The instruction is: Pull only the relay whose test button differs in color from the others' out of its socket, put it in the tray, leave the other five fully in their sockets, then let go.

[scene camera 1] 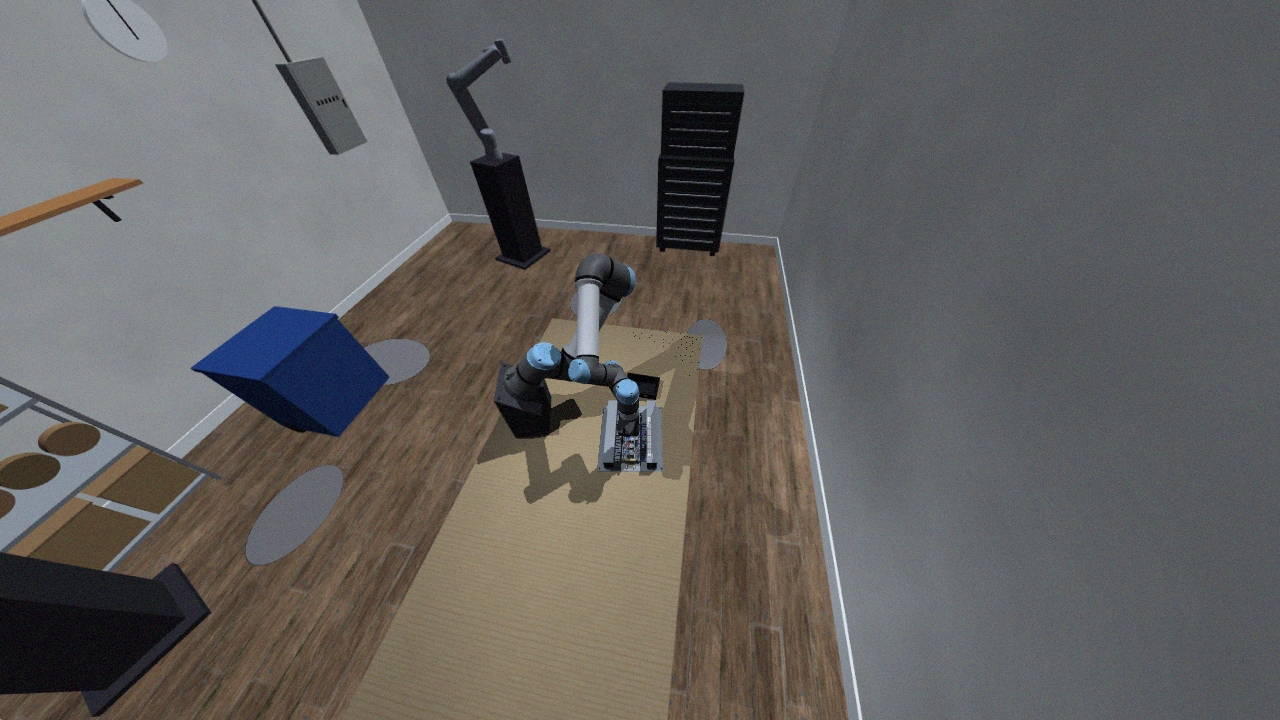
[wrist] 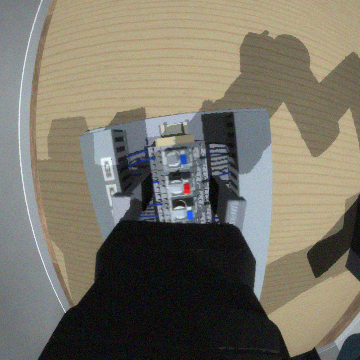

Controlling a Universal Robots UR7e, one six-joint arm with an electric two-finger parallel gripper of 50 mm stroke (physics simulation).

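Places are measured from the arm's base along level axes (x ahead, y left, z up), in millimetres.
Where they show: gripper, fingertip midpoint: (scene camera 1: 629, 443) (wrist: 180, 185); arm's base at its link origin: (scene camera 1: 520, 383).
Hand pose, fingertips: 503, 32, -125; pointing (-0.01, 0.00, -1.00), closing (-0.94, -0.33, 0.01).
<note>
Each offset is from my fingertips to the centre of the thing, as dx, dy, dz. "spot": to the spot under its first point. Level surfaces: height alone.
The relay with the red test button {-3, +13, -53} (wrist: 178, 188) sits in the middle of a socket row on the grey panel (wrist: 257, 195) (scene camera 1: 605, 452). Relays with blue buttons sit on both sides of it: one relay {+12, -15, -53} (wrist: 175, 159) is farther up the wrist view, and one relay {-17, +40, -53} (wrist: 181, 210) is nearer the gripper body. The remaining relays are hidden behind the gripper body. My gripper (wrist: 180, 185) is open and empty, with its fingers on either side of the row near the red-button relay. Their exact height is unclear. The black tray {spot: -102, +364, -98} (scene camera 1: 648, 385) lies beyond the panel in the scene view.
Dark wire ducts (wrist: 218, 129) and blue wires flank the relay row. A pale yellowish block {+21, -32, -76} (wrist: 174, 140) stands at the row's end. The arm's dark pedestal (scene camera 1: 525, 410) stands left of the panel in the scene view. The panel lies on a wooden table top {dz -101} (scene camera 1: 554, 582).
</note>
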